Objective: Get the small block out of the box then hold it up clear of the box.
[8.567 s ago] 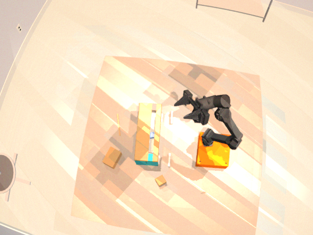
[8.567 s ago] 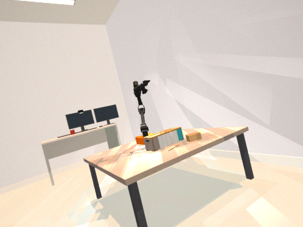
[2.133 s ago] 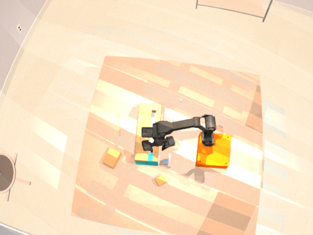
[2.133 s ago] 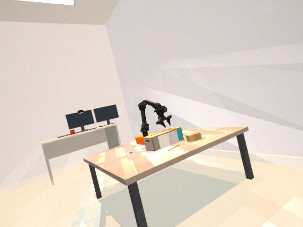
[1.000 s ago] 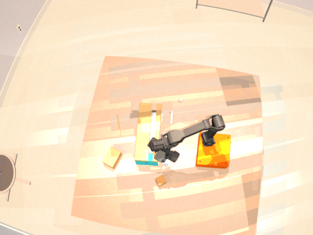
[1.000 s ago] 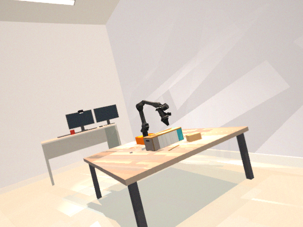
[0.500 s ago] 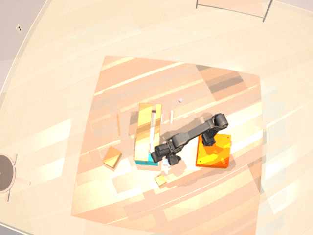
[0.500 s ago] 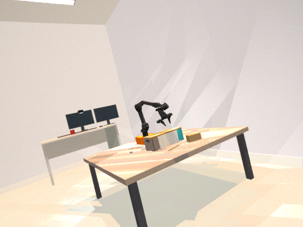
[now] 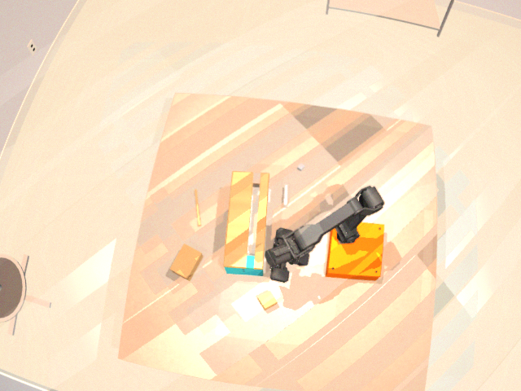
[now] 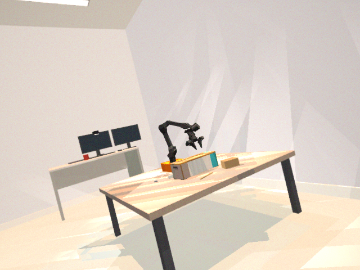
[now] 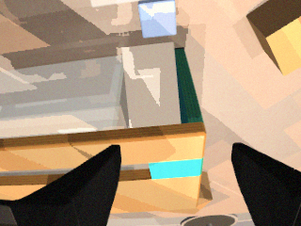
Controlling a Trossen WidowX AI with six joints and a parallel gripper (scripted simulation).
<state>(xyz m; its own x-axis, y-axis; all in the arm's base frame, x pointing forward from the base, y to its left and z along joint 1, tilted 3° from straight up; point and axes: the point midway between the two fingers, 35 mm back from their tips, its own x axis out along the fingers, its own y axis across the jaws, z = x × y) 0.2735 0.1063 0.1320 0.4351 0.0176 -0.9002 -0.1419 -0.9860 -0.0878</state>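
My gripper tip is 150 mm above the pale blue block and 20 mm past it. The rest, counted from my gripper tip: tan block 330 mm ahead, 140 mm below, 20 mm to the right; then thin stick 300 mm ahead, 270 mm to the right, 160 mm below.
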